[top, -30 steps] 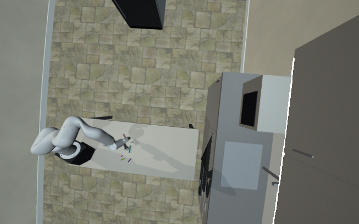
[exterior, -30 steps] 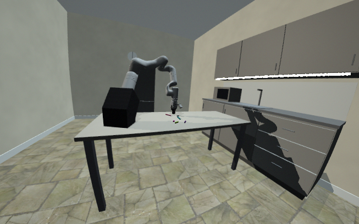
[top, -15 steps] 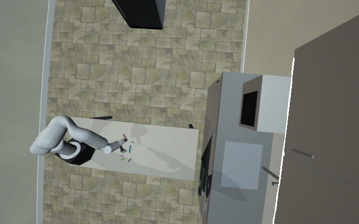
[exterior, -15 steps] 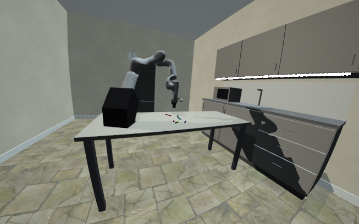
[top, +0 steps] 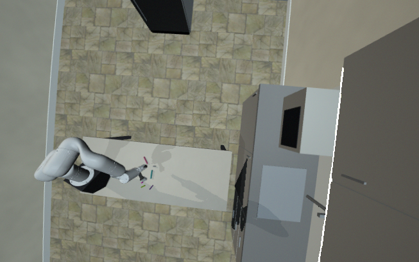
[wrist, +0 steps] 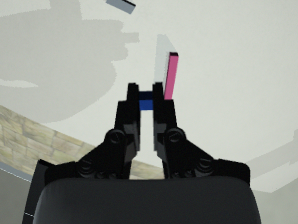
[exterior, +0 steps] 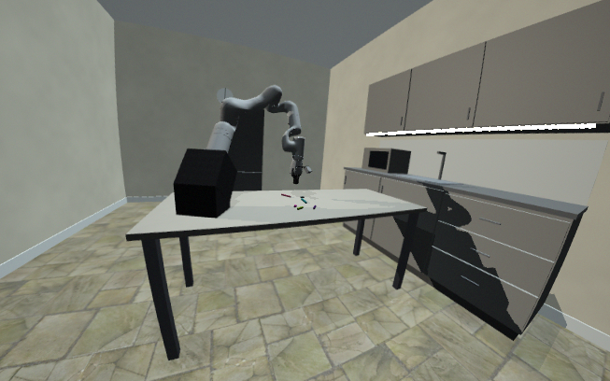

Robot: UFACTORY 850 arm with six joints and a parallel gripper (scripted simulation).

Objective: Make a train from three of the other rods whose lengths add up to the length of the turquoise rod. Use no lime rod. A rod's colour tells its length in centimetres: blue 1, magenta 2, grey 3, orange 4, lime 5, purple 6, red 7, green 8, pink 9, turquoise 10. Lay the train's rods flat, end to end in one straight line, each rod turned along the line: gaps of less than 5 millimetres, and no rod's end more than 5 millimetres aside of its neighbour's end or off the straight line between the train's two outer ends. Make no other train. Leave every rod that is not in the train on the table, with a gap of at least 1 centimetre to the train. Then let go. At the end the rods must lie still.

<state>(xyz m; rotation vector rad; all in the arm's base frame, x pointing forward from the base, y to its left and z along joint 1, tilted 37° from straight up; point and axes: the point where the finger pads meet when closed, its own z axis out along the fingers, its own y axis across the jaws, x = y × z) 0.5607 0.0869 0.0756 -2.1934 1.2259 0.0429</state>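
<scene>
My gripper is now 23 cm to the left of the magenta rod, 12 cm above it and 8 cm past it. Also, from my hand: grey rod: 12 cm below, 5 cm ahead, 3 cm to the right; small blue rod: 2 cm below; pink rod: 12 cm below, 6 cm behind, 3 cm to the left.
</scene>
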